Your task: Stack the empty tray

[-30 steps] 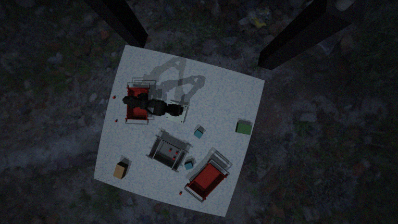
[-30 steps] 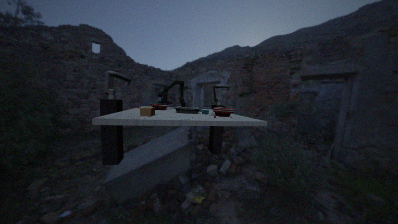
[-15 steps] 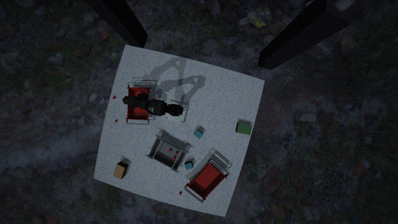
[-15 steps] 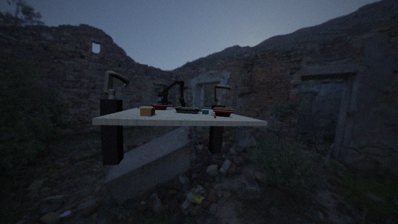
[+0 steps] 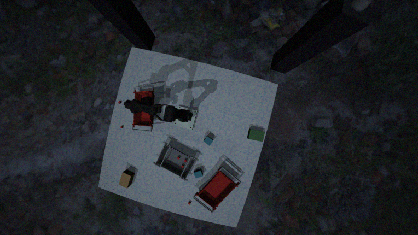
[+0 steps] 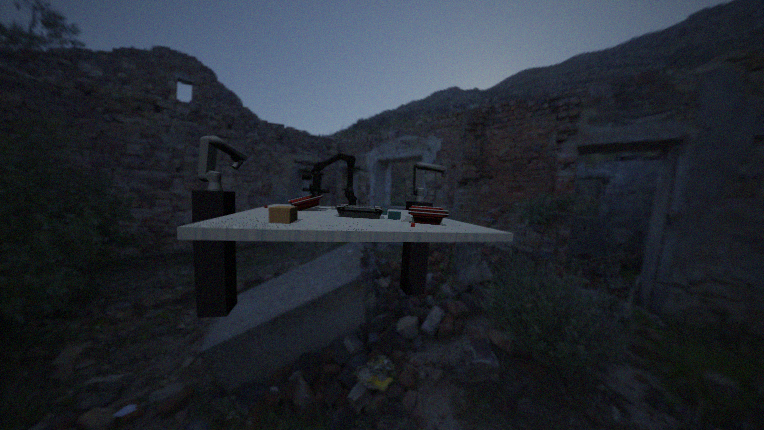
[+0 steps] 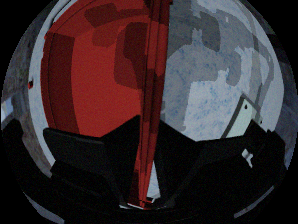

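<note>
Right now the red plastic tray is 8 cm to the right of my gripper tip, 2 cm ahead of it and 1 cm above it. From my gripper tip the other things lie so: green block (84 cm to the left, 3 cm below, 1 cm behind); tan block (63 cm ahead, 10 cm to the right, 2 cm below).
</note>
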